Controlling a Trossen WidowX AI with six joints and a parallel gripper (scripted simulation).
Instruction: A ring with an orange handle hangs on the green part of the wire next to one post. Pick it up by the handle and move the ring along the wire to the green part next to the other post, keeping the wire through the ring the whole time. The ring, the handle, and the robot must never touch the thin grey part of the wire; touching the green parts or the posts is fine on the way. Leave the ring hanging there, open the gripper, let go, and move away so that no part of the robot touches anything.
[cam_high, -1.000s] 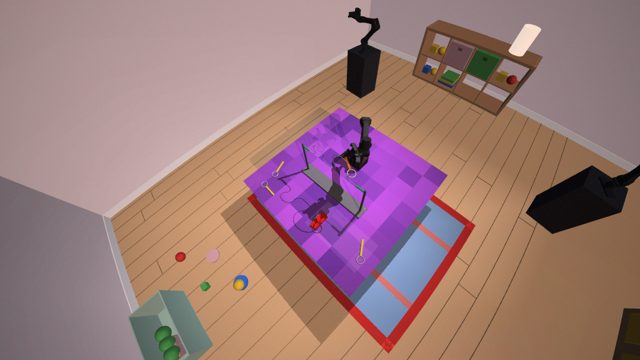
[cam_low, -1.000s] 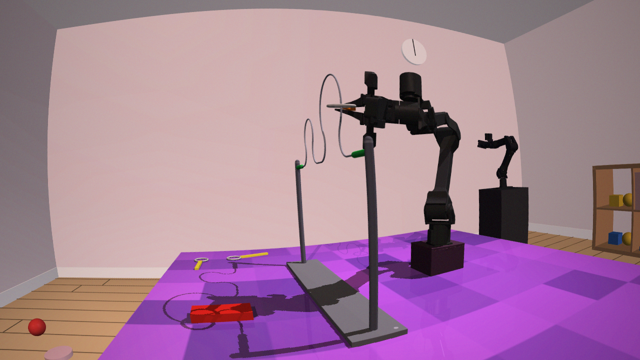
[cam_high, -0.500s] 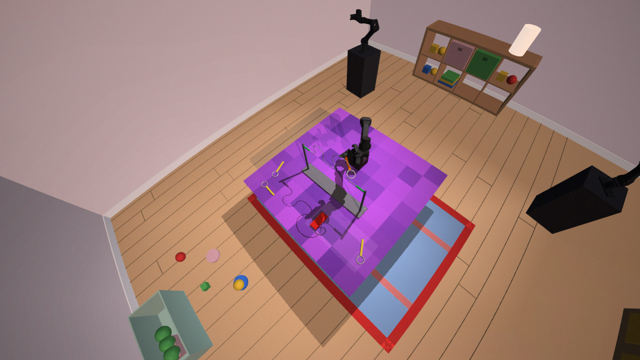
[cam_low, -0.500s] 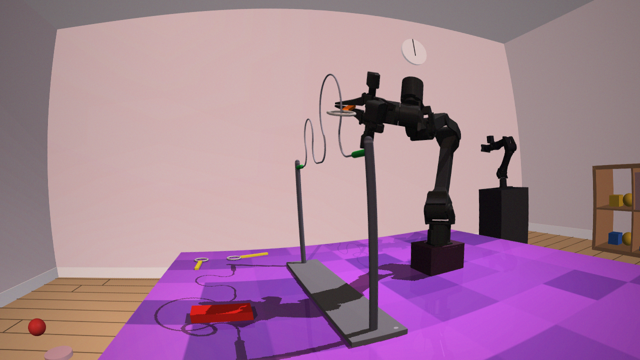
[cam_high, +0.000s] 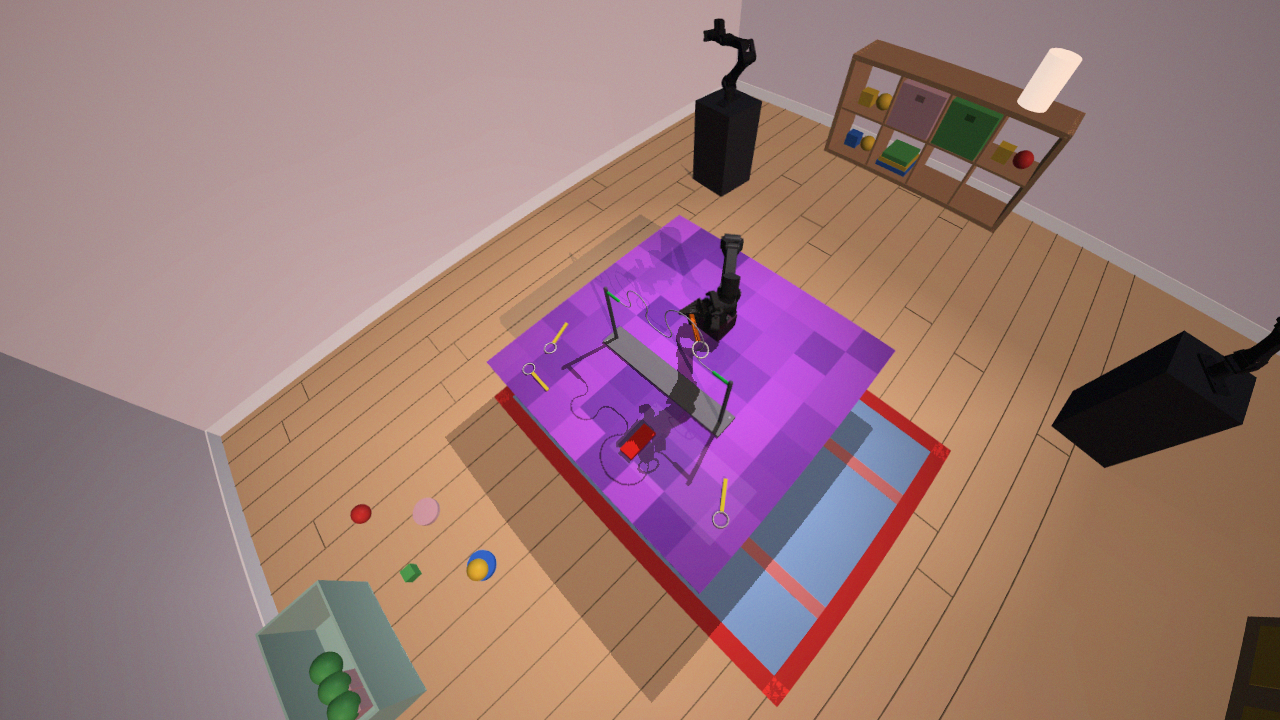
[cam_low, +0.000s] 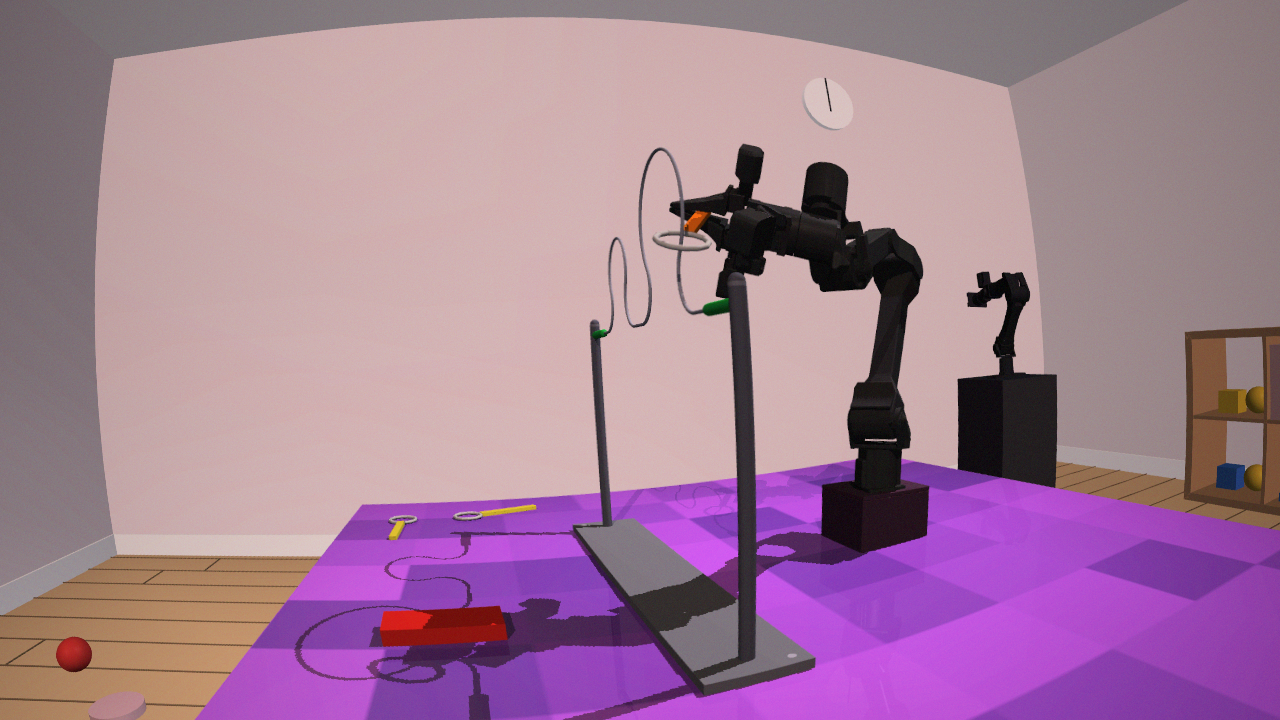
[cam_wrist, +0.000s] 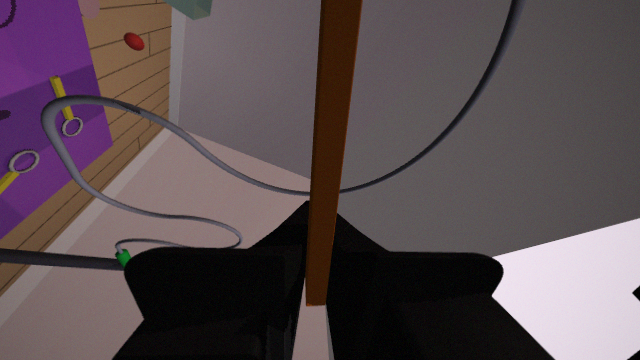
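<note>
Right now the ring with orange handle is 80 mm to the left of my gripper tip and 50 mm below it. From my gripper tip the other things lie so: red block 300 mm ahead, 110 mm to the left, 460 mm below.
</note>
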